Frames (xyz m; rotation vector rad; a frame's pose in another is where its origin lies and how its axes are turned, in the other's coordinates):
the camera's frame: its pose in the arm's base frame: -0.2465 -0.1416 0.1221 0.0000 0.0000 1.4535
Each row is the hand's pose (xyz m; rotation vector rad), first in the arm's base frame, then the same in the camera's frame.
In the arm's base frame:
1: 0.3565 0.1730 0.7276 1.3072 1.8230 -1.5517
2: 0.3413 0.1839 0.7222 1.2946 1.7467 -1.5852
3: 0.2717 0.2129 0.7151 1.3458 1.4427 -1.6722
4: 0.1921 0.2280 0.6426 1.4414 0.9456 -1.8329
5: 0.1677 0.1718 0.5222 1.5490 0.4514 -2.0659
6: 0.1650 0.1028 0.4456 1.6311 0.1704 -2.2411
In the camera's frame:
1: 0.3830 -0.5620 0.6055 -2.1756 -0.4910 1.5314
2: 0.3921 -0.5457 0.6001 -2.1383 -0.4473 1.6024
3: 0.4127 -0.4732 0.5930 -2.0328 -0.1904 1.8001
4: 0.4184 -0.3923 0.5205 -1.7738 0.2611 1.9868
5: 0.3597 -0.3747 0.4001 -1.4166 0.6724 1.9512
6: 0.2909 -0.3801 0.3235 -1.1980 0.8601 1.8120

